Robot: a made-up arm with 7 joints. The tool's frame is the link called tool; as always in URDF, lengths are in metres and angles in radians. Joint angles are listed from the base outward. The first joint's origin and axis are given. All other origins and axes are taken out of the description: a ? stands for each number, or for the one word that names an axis. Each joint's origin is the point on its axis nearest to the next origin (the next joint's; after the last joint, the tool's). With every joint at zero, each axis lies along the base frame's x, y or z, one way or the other. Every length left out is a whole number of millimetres.
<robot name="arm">
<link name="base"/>
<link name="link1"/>
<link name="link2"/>
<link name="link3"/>
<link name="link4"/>
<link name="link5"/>
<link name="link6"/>
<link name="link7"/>
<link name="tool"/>
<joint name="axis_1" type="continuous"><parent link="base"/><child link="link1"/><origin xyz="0.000 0.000 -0.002" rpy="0.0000 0.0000 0.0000"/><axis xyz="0 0 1"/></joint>
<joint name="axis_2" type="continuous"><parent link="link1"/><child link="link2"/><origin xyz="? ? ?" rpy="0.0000 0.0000 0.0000"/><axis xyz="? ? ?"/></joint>
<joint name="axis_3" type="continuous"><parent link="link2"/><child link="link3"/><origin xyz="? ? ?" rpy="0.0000 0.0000 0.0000"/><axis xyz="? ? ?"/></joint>
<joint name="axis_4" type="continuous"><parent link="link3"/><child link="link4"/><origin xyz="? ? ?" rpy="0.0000 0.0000 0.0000"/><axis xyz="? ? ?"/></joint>
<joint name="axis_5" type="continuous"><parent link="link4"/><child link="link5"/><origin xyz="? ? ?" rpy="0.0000 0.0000 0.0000"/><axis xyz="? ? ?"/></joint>
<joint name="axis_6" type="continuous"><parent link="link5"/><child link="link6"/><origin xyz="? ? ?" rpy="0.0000 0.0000 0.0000"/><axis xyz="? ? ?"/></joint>
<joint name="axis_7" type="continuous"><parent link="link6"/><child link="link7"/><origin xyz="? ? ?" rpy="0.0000 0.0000 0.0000"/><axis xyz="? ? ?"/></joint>
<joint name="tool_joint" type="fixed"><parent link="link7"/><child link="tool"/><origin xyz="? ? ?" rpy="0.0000 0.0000 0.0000"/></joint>
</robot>
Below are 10 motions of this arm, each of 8 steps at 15 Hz.
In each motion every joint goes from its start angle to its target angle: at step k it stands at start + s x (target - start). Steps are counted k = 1, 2, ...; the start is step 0. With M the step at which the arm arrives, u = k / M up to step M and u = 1 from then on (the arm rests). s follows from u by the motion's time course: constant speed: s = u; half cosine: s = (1 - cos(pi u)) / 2; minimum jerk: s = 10 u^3 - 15 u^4 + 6 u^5.
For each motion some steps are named. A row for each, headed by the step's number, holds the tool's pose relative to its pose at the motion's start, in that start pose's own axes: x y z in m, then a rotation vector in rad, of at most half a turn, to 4 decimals.
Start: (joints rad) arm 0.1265 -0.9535 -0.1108 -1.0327 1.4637 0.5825 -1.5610
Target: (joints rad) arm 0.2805 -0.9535 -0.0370 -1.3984 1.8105 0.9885 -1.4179
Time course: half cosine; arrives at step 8
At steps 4, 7, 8:
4: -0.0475 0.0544 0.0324 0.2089 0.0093 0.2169
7: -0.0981 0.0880 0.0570 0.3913 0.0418 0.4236
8: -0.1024 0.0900 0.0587 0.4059 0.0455 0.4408

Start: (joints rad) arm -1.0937 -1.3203 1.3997 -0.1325 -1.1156 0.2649 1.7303
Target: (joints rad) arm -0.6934 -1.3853 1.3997 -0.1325 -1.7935 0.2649 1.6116
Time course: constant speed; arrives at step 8
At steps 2, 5, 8:
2: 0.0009 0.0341 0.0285 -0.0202 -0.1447 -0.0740
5: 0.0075 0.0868 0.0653 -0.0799 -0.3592 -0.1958
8: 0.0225 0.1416 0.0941 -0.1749 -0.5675 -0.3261

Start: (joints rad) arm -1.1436 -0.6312 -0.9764 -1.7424 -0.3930 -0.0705 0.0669
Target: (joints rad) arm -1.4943 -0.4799 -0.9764 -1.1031 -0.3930 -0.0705 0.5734
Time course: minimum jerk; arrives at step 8
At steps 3, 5, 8:
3: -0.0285 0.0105 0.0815 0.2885 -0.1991 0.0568
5: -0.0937 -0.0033 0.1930 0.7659 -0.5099 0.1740
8: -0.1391 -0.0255 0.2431 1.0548 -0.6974 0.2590

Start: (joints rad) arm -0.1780 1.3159 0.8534 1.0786 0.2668 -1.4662 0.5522
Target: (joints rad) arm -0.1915 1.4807 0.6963 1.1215 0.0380 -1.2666 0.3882
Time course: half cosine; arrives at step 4
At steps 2, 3, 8:
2: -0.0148 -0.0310 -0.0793 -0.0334 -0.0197 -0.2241
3: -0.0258 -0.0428 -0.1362 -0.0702 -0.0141 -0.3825
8: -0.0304 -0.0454 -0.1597 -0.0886 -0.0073 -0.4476

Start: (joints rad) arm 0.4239 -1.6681 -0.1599 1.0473 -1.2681 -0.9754 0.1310
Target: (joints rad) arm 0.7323 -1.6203 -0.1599 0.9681 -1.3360 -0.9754 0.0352
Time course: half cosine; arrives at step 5
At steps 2, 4, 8:
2: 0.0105 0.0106 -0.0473 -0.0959 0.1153 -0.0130
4: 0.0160 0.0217 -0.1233 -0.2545 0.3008 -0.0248
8: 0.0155 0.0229 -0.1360 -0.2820 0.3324 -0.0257

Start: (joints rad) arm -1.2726 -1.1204 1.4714 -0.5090 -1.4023 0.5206 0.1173
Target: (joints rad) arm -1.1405 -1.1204 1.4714 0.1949 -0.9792 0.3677 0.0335
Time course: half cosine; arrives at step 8
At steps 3, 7, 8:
3: 0.0163 -0.0117 0.0179 0.1739 0.1027 0.1980
7: 0.0508 -0.0400 0.0594 0.5877 0.2022 0.5915
8: 0.0529 -0.0420 0.0619 0.6136 0.2028 0.6123

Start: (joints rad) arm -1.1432 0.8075 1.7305 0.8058 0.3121 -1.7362 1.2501
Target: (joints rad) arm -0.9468 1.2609 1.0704 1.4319 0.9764 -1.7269 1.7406
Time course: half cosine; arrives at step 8
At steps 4, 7, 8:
4: 0.1280 -0.2307 -0.0543 0.3343 0.2858 -0.2130
7: 0.2548 -0.4850 -0.2518 0.7317 0.6397 -0.4926
8: 0.2632 -0.5055 -0.2757 0.7667 0.6726 -0.5190

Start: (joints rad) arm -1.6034 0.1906 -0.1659 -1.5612 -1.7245 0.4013 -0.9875
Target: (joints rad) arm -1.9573 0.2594 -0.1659 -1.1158 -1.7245 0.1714 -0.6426
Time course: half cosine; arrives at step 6
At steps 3, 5, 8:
3: -0.0069 -0.1030 0.0829 0.2602 0.1062 0.2210
5: 0.0038 -0.1827 0.1576 0.5027 0.2382 0.3593
8: 0.0066 -0.1940 0.1693 0.5412 0.2612 0.3757

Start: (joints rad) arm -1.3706 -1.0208 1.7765 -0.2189 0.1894 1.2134 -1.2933
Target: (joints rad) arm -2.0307 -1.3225 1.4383 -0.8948 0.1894 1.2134 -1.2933
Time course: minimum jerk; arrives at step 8
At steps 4, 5, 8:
4: 0.0991 0.0812 0.0488 -0.2742 0.3892 -0.1412
5: 0.1472 0.1065 0.0584 -0.3589 0.5724 -0.1873
8: 0.2038 0.1285 0.0628 -0.4274 0.7958 -0.2312

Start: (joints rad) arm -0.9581 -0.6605 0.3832 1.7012 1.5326 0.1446 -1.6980
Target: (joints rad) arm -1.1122 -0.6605 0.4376 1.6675 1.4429 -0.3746 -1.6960
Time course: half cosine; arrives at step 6
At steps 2, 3, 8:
2: 0.0128 0.0116 0.0078 -0.0148 -0.1192 -0.0014
3: 0.0250 0.0235 0.0171 -0.0281 -0.2387 -0.0010
8: 0.0467 0.0485 0.0399 -0.0495 -0.4787 0.0047

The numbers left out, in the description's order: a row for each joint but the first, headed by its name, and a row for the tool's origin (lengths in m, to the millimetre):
axis_2: xyz 0.013 -0.025 0.000, axis -1 0 0
axis_3: xyz 0.000 0.400 0.170, axis 0 0 1
axis_4: xyz -0.084 0.382 0.000, axis 0 -1 0
axis_5: xyz 0.074 0.000 0.056, axis 0 0 1
axis_6: xyz 0.143 0.057 0.000, axis 0 0 -1
axis_7: xyz 0.007 -0.157 0.000, axis 1 0 0
tool: xyz 0.000 0.055 0.044

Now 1 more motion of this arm.
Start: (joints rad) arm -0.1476 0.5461 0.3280 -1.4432 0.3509 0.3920 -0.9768
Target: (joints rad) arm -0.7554 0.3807 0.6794 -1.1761 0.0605 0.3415 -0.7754
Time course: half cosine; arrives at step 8
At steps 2, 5, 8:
2: -0.0188 -0.0489 0.0137 0.0603 -0.0011 -0.0031
5: -0.0715 -0.2490 0.0343 0.3114 -0.0119 -0.0346
8: -0.0890 -0.3686 0.0209 0.4728 -0.0176 -0.0674

